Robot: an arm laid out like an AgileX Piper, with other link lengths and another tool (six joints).
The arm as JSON. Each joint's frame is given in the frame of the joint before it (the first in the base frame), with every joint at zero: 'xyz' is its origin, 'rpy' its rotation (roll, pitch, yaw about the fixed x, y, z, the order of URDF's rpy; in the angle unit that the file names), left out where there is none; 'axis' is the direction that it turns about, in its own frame. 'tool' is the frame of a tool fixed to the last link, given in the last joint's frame.
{
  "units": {
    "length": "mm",
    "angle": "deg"
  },
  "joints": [
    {
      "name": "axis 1",
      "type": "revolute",
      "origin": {
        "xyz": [
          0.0,
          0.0,
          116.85
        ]
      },
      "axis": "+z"
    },
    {
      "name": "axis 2",
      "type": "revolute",
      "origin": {
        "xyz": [
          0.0,
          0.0,
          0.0
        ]
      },
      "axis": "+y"
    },
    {
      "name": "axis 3",
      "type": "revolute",
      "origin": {
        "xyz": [
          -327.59,
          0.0,
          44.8
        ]
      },
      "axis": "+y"
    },
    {
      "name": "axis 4",
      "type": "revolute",
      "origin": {
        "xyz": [
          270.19,
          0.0,
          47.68
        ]
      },
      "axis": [
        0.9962,
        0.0,
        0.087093
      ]
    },
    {
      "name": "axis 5",
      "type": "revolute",
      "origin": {
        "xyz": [
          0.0,
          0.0,
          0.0
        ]
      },
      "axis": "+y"
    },
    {
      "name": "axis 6",
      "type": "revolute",
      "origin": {
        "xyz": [
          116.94,
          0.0,
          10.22
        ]
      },
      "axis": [
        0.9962,
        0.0,
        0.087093
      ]
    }
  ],
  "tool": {
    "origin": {
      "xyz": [
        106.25,
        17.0,
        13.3
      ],
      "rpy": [
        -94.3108,
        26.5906,
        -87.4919
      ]
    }
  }
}
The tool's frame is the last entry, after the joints.
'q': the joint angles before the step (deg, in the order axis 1, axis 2, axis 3, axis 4, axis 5, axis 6). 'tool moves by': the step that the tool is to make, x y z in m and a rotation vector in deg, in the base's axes. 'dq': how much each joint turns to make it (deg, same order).
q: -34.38 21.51 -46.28 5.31 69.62 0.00
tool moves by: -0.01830 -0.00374 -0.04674 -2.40 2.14 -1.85
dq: 0.01 -7.07 8.86 -3.70 -1.38 0.01
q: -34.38 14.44 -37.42 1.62 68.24 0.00
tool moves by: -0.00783 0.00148 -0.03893 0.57 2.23 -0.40
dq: 0.01 -4.10 6.55 -0.89 -0.29 0.00
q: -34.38 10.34 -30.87 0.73 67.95 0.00
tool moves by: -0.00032 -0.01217 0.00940 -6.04 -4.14 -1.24
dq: 0.01 -3.37 1.50 -2.93 -4.96 0.00
